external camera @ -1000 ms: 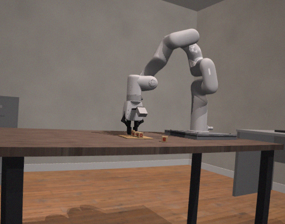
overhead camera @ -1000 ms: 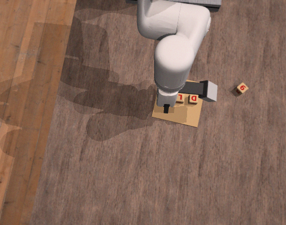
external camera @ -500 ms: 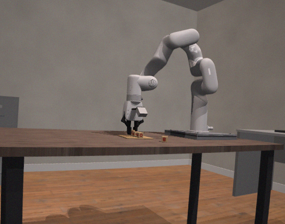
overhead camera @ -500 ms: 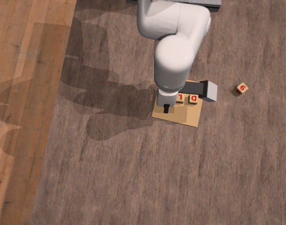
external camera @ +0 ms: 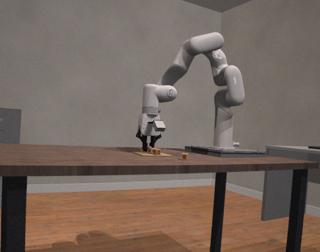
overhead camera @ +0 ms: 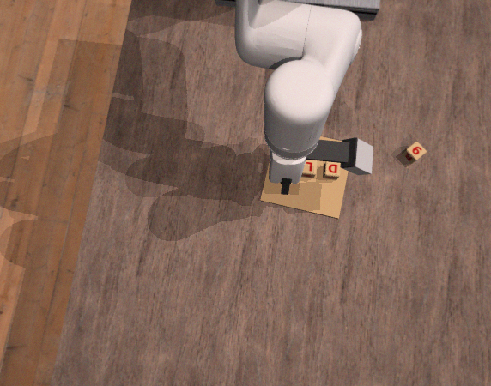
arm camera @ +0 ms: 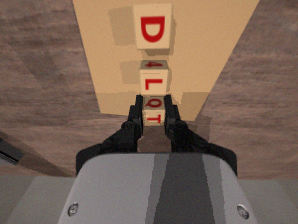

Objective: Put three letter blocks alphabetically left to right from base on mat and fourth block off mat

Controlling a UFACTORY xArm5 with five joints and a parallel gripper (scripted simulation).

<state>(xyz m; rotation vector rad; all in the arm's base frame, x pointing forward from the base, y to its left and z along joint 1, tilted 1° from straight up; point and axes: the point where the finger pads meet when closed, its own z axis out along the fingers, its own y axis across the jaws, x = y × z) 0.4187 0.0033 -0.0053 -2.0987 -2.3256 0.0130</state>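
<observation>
Now: the tan mat 40 mm to the left of my hand and 30 mm below it.
</observation>
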